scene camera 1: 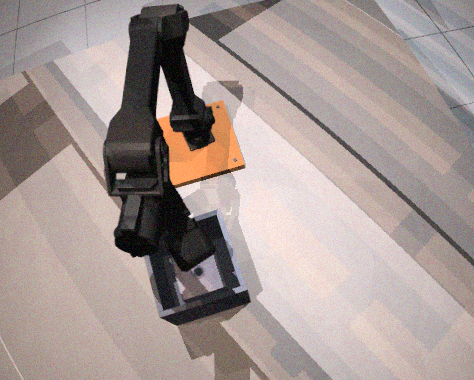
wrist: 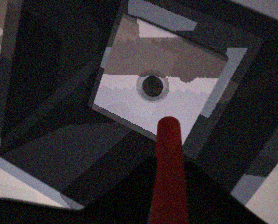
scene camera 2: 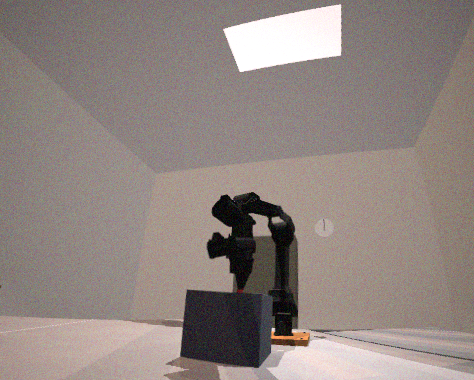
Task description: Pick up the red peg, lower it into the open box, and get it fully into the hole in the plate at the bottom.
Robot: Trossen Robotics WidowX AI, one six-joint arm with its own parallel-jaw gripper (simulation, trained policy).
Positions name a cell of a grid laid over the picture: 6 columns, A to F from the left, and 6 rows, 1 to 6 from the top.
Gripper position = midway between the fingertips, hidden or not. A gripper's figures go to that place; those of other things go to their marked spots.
Labels:
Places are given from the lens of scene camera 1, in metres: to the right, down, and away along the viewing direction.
my gripper (scene camera 1: C4): -0.09, 0.09, 0.71
dark box (scene camera 1: C5): -0.13, 0.23, 0.75
pale plate (scene camera 1: C5): -0.09, 0.19, 0.76

